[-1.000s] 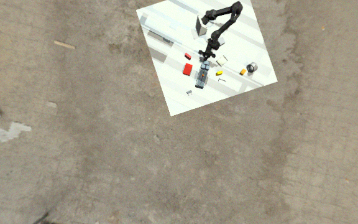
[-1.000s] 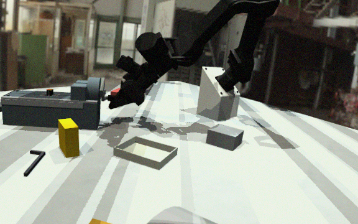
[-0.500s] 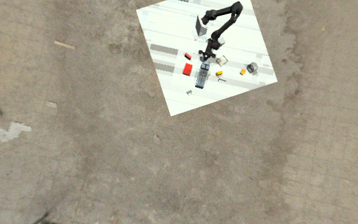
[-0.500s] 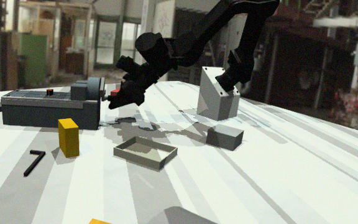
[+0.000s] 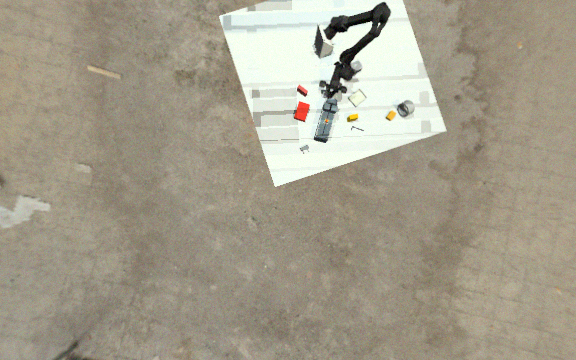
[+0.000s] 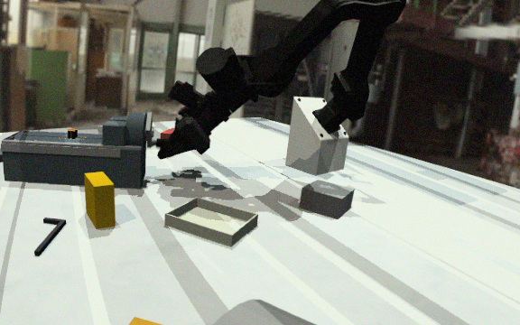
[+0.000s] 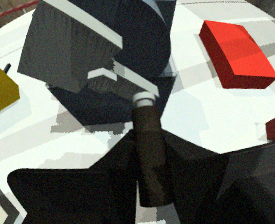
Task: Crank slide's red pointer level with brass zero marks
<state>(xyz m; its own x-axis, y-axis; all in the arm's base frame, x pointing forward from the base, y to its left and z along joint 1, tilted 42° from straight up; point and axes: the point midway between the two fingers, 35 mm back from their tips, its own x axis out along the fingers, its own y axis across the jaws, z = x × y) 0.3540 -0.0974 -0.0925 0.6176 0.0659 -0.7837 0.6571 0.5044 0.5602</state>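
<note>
Now: the dark crank handle 3 cm above my gripper tip, 1 cm to the left of it and 1 cm behind it. From my gripper tip the other things lie so: flat red block: 20 cm to the right, 3 cm below, 2 cm behind; red pointer: 14 cm ahead, 9 cm to the right, 4 cm above; yellow block: 19 cm ahead, 10 cm to the left, 1 cm below.
</note>
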